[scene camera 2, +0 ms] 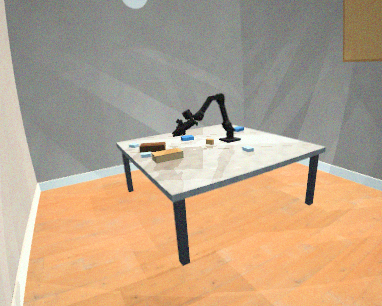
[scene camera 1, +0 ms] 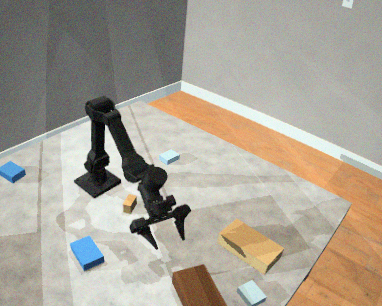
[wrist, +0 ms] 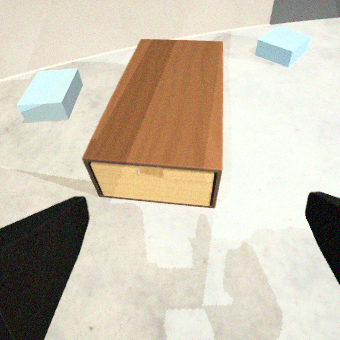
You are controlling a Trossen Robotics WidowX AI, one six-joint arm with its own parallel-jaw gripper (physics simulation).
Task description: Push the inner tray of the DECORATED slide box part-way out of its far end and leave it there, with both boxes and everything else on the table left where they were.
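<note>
The gripper's there in the pictures, and you get it in the wrist view as well. The pictures also show a pale box, and there's a dark brown box in them too.
</note>
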